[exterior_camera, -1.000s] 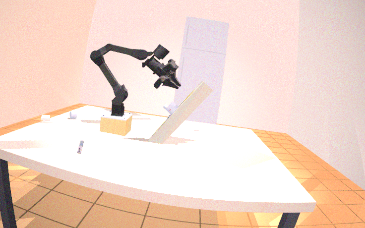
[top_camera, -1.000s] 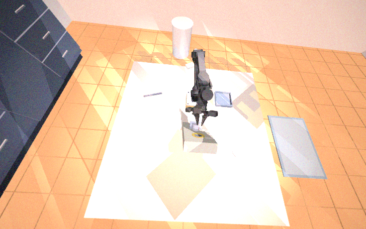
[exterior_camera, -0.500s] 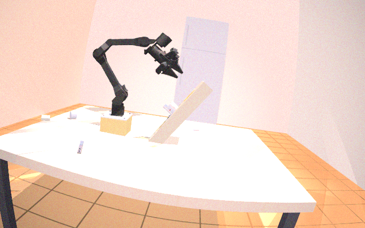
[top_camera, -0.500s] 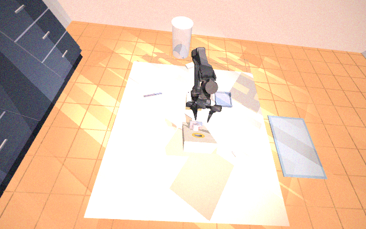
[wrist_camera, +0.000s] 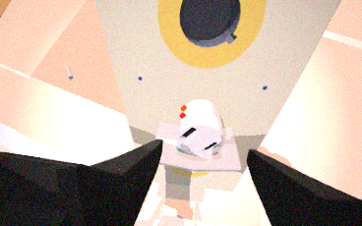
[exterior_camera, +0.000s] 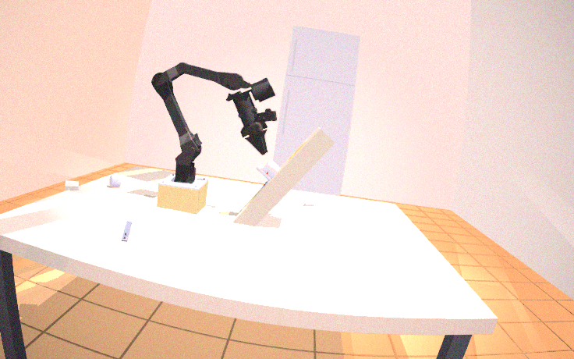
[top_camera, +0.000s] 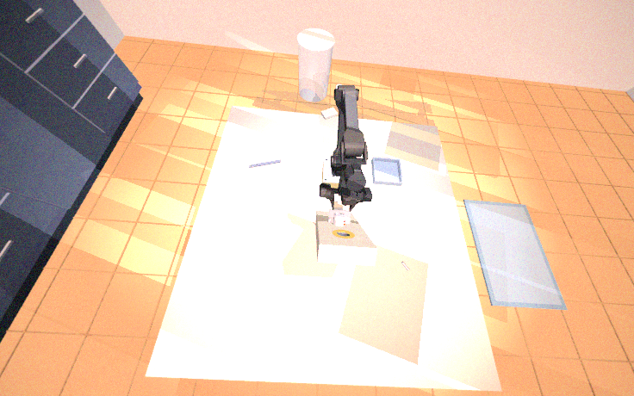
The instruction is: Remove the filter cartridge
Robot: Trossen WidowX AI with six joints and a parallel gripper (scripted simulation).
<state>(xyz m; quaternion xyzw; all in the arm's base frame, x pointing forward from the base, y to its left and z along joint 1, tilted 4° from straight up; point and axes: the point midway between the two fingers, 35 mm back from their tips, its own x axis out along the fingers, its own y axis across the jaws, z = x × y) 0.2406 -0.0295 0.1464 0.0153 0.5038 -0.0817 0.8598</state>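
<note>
Right now the round white filter cartridge is 20 mm ahead of my gripper tip and 40 mm below it. Round my gripper tip: cream service panel 60 mm ahead, 60 mm below; then blue tray 280 mm behind, 330 mm to the left, 200 mm below.
</note>
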